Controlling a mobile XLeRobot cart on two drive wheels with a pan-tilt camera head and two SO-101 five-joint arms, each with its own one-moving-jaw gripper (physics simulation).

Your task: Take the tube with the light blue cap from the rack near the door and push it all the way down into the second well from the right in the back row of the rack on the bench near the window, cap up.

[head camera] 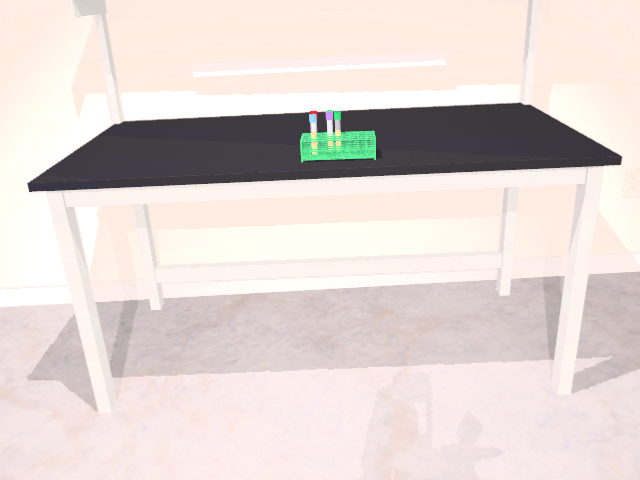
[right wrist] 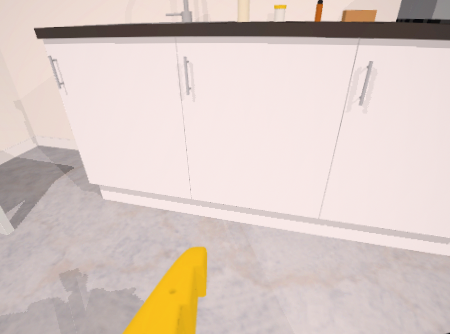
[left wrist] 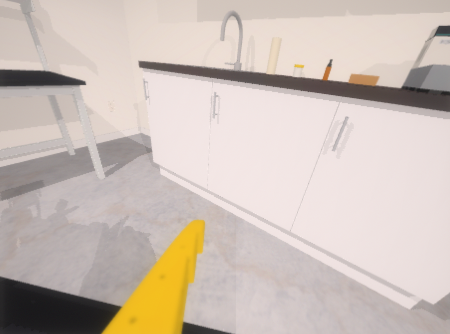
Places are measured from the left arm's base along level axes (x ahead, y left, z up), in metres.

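Where they show: left hand, tool point: (left wrist: 204, 232); right hand, tool point: (right wrist: 206, 264).
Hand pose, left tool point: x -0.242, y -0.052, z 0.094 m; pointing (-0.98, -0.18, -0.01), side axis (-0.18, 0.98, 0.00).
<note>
Things, the pixels of their top centre, and the offset from my left tool point. "pt": a spot on its surface instead. Level surfaces: height alone.
- green wire rack, top centre: (head camera: 338, 135) 0.513 m back, 1.522 m right, 0.050 m down
- black bench top, surface height: 0.107 m down
- tube with a light blue cap, surface spot: (head camera: 312, 118) pt 0.446 m back, 1.537 m right, 0.004 m up
- red cap, surface spot: (head camera: 313, 112) pt 0.468 m back, 1.574 m right, 0.011 m up
- purple-capped tube, surface spot: (head camera: 329, 116) pt 0.495 m back, 1.534 m right, 0.003 m up
- green-capped tube, surface spot: (head camera: 337, 116) pt 0.514 m back, 1.523 m right, 0.002 m up
- tap, surface spot: (left wrist: 240, 47) pt 1.466 m back, 0.129 m right, 0.185 m up
- orange-brown box, surface spot: (left wrist: 364, 79) pt 0.962 m back, 0.507 m left, 0.063 m up
A green wire rack (head camera: 338, 158) stands on the black bench top (head camera: 206, 149) near its front edge. A tube with a light blue cap (head camera: 312, 118) stands upright in the rack's left part, with a red cap (head camera: 313, 112) just behind it. A purple-capped tube (head camera: 329, 116) and a green-capped tube (head camera: 337, 116) stand right of it. Exact wells are too small to tell. A second rack does not show. My left gripper (left wrist: 199, 231) and right gripper (right wrist: 200, 256) each show one notched yellow jaw over the floor, fully open and empty, far from the rack.
The bench has white legs (head camera: 573, 289) and a low rear crossbar (head camera: 330, 266). In both wrist views, white cabinets (left wrist: 265, 145) (right wrist: 260, 120) with a dark countertop (left wrist: 300, 84) (right wrist: 280, 31) stand beyond the jaws. A tap (left wrist: 240, 47) and an orange-brown box (left wrist: 364, 79) stand on the countertop.
</note>
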